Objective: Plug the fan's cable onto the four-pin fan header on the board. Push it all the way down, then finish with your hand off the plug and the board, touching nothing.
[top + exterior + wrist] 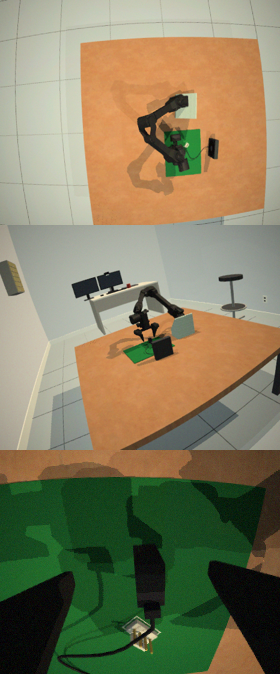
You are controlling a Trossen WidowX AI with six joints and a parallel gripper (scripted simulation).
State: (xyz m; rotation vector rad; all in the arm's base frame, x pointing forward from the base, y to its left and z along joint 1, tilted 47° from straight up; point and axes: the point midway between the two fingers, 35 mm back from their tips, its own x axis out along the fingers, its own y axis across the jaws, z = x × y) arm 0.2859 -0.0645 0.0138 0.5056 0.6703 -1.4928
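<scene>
The dark fan plug lies 1 cm to the left of my gripper tip and 1 cm below it. Round my gripper tip: green board 5 cm ahead, 7 cm to the left, 5 cm below; then pale fan header 1 cm behind, 9 cm to the left, 4 cm below; then black fan 1 cm ahead, 25 cm to the left, 2 cm above.
</scene>
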